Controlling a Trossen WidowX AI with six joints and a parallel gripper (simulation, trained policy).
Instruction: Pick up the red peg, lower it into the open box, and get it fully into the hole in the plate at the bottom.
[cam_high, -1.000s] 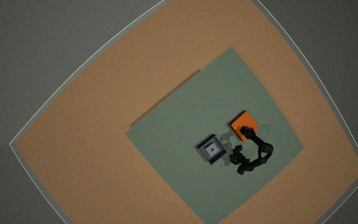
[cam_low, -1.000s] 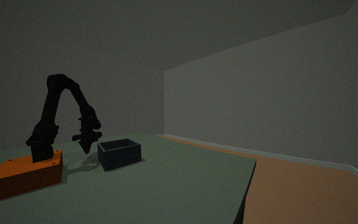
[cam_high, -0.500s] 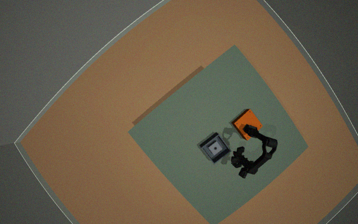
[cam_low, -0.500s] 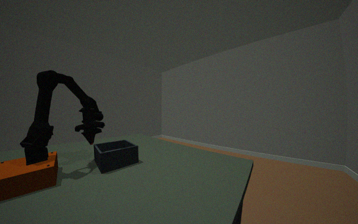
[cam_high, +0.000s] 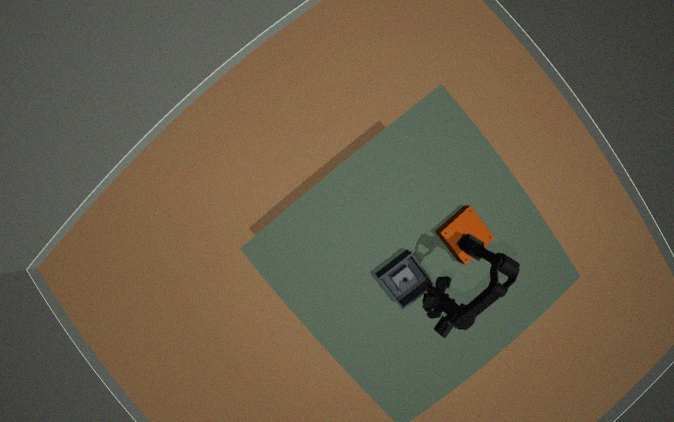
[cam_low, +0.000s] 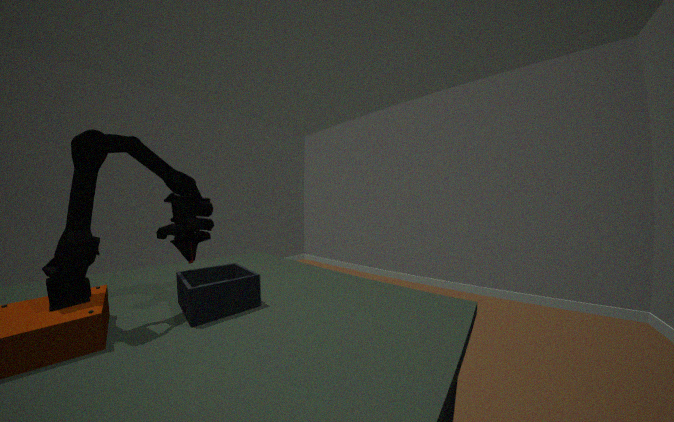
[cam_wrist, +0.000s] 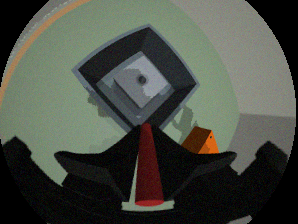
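The grey plate lies 4 cm ahead of my gripper tip, 8 cm to the right of it and 9 cm below it. Round my gripper tip: dark box 4 cm ahead, 8 cm to the right, 11 cm below; red peg 1 cm to the left, 3 cm above.
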